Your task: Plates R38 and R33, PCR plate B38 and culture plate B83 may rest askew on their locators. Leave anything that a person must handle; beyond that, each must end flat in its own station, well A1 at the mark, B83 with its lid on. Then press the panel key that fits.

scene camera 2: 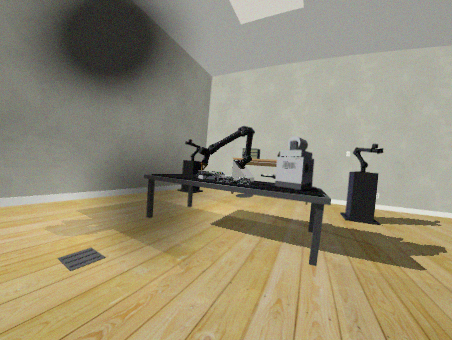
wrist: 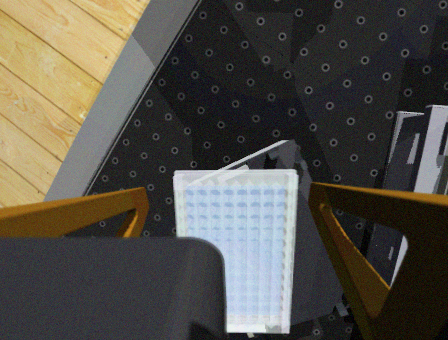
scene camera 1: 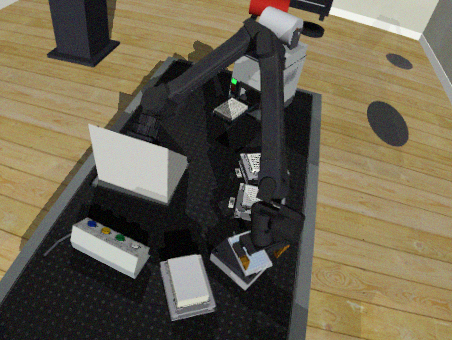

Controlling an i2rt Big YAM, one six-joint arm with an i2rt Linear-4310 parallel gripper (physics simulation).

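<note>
My gripper [scene camera 1: 262, 256] [wrist: 227, 195] is open, one orange finger on each side of a light blue well plate [scene camera 1: 256, 264] [wrist: 250, 250]. This plate lies askew, turned relative to the dark station block [scene camera 1: 223, 261] [wrist: 316, 265] under it; part of it is hidden by the gripper body in the wrist view. Two pale well plates [scene camera 1: 254, 161] [scene camera 1: 249, 193] sit on locators in mid-table, partly hidden by the arm. A white block-like plate [scene camera 1: 187, 277] is on a grey tray [scene camera 1: 166, 302]. Another pale plate [scene camera 1: 231, 108] lies near the machine. Plate names are unreadable. The key panel [scene camera 1: 107, 255] has blue, yellow, green and white keys.
A white upright screen [scene camera 1: 131, 162] stands at the left. A grey-white machine [scene camera 1: 295, 75] [scene camera 2: 294, 170] with a green light is at the far end. The table's grey edge [scene camera 1: 306, 200] [wrist: 115, 95] runs close beside the gripper. A pale fixture [wrist: 430, 150] shows at the wrist view's right.
</note>
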